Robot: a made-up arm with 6 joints. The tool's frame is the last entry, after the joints.
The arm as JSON. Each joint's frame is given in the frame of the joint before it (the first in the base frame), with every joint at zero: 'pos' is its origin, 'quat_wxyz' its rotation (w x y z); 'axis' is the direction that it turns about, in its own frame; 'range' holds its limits. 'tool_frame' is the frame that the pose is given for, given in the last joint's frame.
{
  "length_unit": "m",
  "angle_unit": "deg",
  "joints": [
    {
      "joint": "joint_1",
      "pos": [
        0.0,
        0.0,
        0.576
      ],
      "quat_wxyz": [
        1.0,
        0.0,
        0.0,
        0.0
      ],
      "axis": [
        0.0,
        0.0,
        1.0
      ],
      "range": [
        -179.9,
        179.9
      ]
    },
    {
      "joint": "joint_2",
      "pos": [
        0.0,
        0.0,
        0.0
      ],
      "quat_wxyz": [
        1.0,
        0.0,
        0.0,
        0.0
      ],
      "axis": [
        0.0,
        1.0,
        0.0
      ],
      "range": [
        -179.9,
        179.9
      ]
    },
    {
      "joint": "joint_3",
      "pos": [
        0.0,
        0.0,
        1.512
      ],
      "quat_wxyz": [
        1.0,
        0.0,
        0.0,
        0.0
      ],
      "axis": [
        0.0,
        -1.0,
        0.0
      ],
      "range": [
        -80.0,
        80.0
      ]
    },
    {
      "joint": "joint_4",
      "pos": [
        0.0,
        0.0,
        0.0
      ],
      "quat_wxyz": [
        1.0,
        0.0,
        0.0,
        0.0
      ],
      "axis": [
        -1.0,
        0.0,
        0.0
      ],
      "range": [
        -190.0,
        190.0
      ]
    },
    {
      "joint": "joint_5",
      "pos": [
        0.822,
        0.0,
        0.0
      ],
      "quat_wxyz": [
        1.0,
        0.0,
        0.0,
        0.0
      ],
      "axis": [
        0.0,
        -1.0,
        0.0
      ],
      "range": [
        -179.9,
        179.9
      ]
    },
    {
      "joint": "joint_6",
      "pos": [
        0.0,
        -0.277,
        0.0
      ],
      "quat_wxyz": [
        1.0,
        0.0,
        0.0,
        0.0
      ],
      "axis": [
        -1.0,
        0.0,
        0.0
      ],
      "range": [
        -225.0,
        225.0
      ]
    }
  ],
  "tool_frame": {
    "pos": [
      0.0,
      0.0,
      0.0
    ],
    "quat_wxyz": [
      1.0,
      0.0,
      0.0,
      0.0
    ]
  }
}
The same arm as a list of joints. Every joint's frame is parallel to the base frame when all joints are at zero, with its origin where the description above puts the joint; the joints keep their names.
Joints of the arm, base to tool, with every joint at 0 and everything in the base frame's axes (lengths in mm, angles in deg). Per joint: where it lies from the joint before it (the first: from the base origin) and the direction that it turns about. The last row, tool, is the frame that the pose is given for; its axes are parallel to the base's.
joint_1: offset 0.0 0.0 576.0 axis +z
joint_2: offset 0.0 0.0 0.0 axis +y
joint_3: offset 0.0 0.0 1512.0 axis -y
joint_4: offset 0.0 0.0 0.0 axis -x
joint_5: offset 822.0 0.0 0.0 axis -y
joint_6: offset 0.0 -277.0 0.0 axis -x
tool: offset 0.0 0.0 0.0
Joint limits (deg, base to tool): -179.90..179.90 -179.90..179.90 -80.00..80.00 -190.00..190.00 -179.90..179.90 -225.00..225.00

